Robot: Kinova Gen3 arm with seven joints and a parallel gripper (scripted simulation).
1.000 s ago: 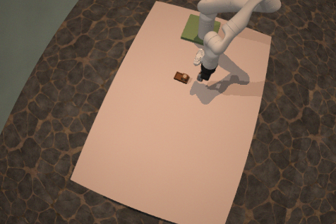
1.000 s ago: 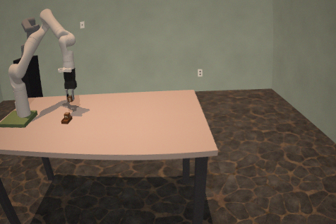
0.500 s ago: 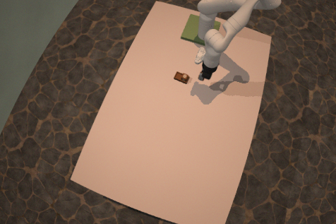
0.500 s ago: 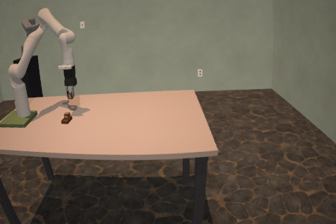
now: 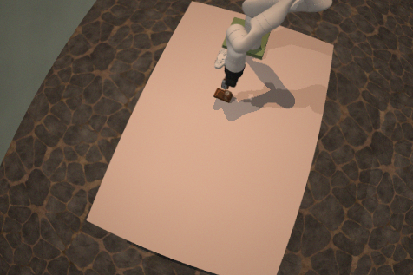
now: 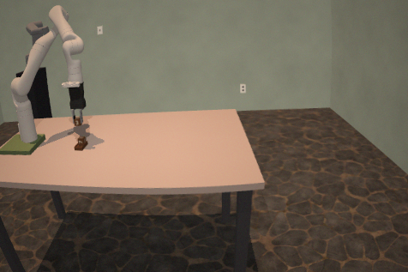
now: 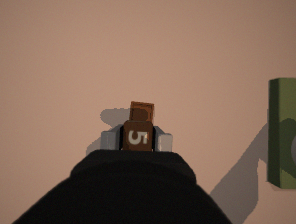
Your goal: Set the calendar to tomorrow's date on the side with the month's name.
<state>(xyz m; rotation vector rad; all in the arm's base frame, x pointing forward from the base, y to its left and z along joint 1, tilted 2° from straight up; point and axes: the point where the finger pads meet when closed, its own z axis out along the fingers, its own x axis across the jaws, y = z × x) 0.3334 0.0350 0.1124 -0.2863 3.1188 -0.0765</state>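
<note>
Right now the brown cube is 10 mm to the left of my hand and 110 mm below it. From my hand the other things lie so: brown tray 10 mm to the right, 130 mm below.
</note>
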